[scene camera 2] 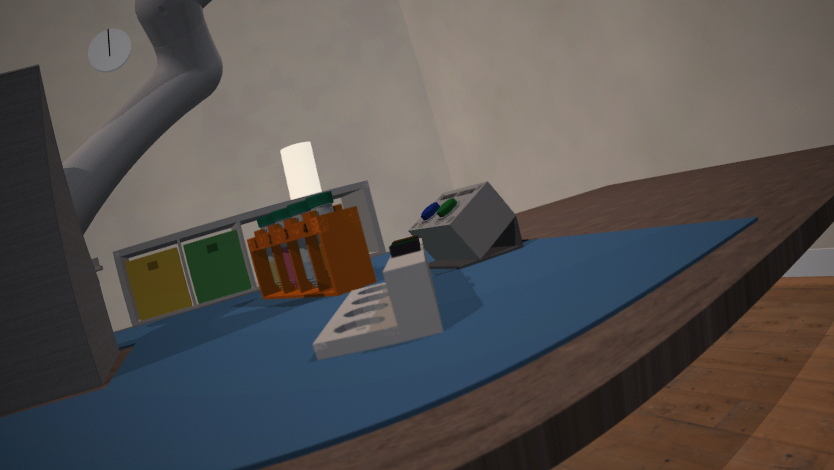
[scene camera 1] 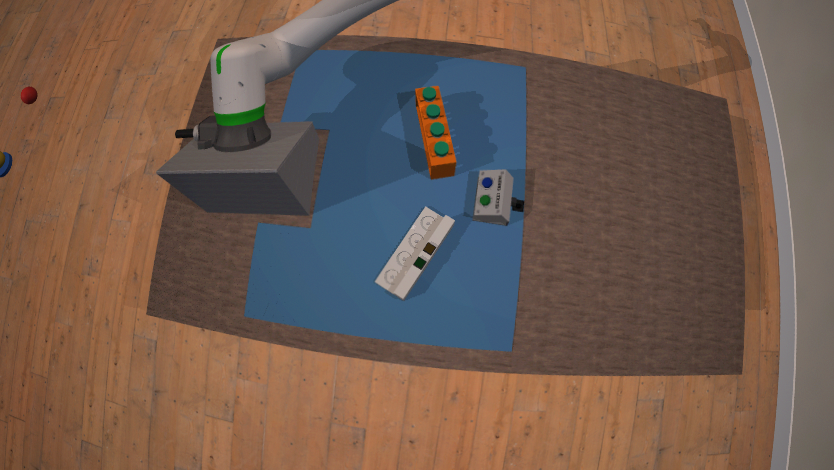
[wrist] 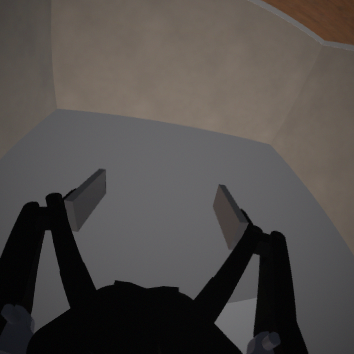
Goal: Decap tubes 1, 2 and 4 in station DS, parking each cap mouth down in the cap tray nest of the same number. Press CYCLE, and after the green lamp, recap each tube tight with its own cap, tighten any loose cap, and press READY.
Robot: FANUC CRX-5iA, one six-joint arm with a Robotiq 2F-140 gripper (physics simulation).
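Frame: origin at the arm's base, x ahead, y left, z up, level; centimetres.
Seen in the pictures: gripper, between the fingertips: (wrist: 160, 188); arm's base, origin of its link: (scene camera 1: 241, 140).
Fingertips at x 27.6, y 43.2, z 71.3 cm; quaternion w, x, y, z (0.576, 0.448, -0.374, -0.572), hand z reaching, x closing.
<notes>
Pixels of each thing's top centre, then the offset from my fingertips to it. "pt": a spot on its surface instead. Level surfaces: height alone.
- orange tube station, centre of its top: (scene camera 2: 292, 219) (scene camera 1: 435, 122) dx +17.8, dy -33.5, dz -80.1 cm
- number 4, a spot on its surface: (scene camera 2: 319, 200) (scene camera 1: 438, 154) pt dx +19.1, dy -42.7, dz -79.1 cm
- white cap tray, centre of its top: (scene camera 2: 370, 249) (scene camera 1: 414, 249) dx +14.7, dy -63.9, dz -85.1 cm
- dark green lamp window, a spot on its surface: (scene camera 1: 419, 262) pt dx +16.0, dy -66.9, dz -85.0 cm
- button box, centre of its top: (scene camera 2: 451, 190) (scene camera 1: 496, 190) dx +33.1, dy -49.6, dz -82.0 cm
- blue button, centre of its top: (scene camera 2: 429, 203) (scene camera 1: 488, 181) dx +31.1, dy -47.1, dz -82.9 cm
- green button, centre of its top: (scene camera 2: 445, 199) (scene camera 1: 486, 199) dx +30.6, dy -51.6, dz -82.9 cm
- blue mat, height of its surface: dz -90.4 cm
The orange tube station (scene camera 1: 441, 169) (scene camera 2: 350, 251) stands on the blue mat. Green caps sit on all its tubes; the cap by number 4 (scene camera 1: 441, 148) (scene camera 2: 319, 200) is at the end nearest the button box. The white cap tray (scene camera 1: 396, 285) (scene camera 2: 415, 297) lies diagonally, its round nests empty. Its raised side bears a dark green lamp window (scene camera 1: 419, 262) and a dark amber one (scene camera 1: 429, 248). The button box (scene camera 1: 493, 213) (scene camera 2: 466, 233) has a blue button (scene camera 1: 487, 182) (scene camera 2: 430, 210) and a green button (scene camera 1: 484, 200) (scene camera 2: 447, 207). My gripper (wrist: 160, 188) is open and empty, pointing away from the station.
The arm's grey pedestal (scene camera 1: 233, 186) (scene camera 2: 52, 233) stands left of the station and tray. The blue mat (scene camera 1: 326, 303) (scene camera 2: 554, 280) lies on the brown table (scene camera 1: 630, 233) (scene camera 2: 583, 402). The arm (scene camera 1: 280, 55) (scene camera 2: 140, 110) reaches up out of view. A shelf unit with yellow and green bins stands behind.
</notes>
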